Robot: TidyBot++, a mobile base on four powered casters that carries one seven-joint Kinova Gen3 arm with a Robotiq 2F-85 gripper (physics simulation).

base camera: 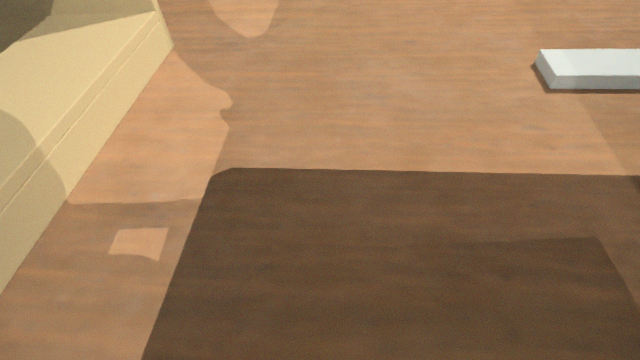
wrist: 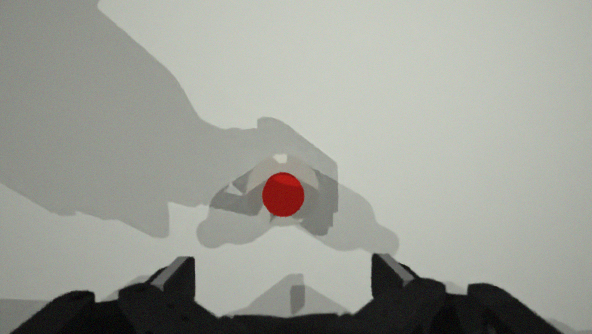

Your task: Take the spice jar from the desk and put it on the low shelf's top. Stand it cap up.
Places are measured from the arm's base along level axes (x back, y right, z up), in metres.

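Pixels of known places: gripper, fingertip midpoint: [wrist: 284, 274].
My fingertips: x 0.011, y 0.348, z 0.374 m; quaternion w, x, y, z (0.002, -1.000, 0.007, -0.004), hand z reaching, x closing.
Observation:
Behind a point stands the place of what it marks.
The spice jar [wrist: 283, 194] {x 0.011, y 0.388, z 0.384 m} shows in the wrist view with its round red cap facing the camera and a pale body partly visible around it. It stands cap up on the pale grey desk top [wrist: 475, 125] {x 0.140, y 0.424, z 0.323 m}. My gripper [wrist: 284, 274] {x 0.011, y 0.348, z 0.375 m} is open, with its two black fingertips wide apart at the bottom of the wrist view. The jar appears midway between them sideways, but higher in the picture, and neither finger touches it. The base camera shows neither the jar nor the gripper. I cannot tell whether the low shelf is in view.
In the base camera, a pale yellow piece of furniture [base camera: 107, 107] {x -0.562, y -0.332, z -0.362 m} with an open front stands on the wood floor [base camera: 375, 115] {x -0.552, y 0.069, z -0.397 m} at the left. A white flat block [base camera: 595, 63] lies at the right edge. A large dark shadow covers the lower middle. Shadows of the arm fall on the desk.

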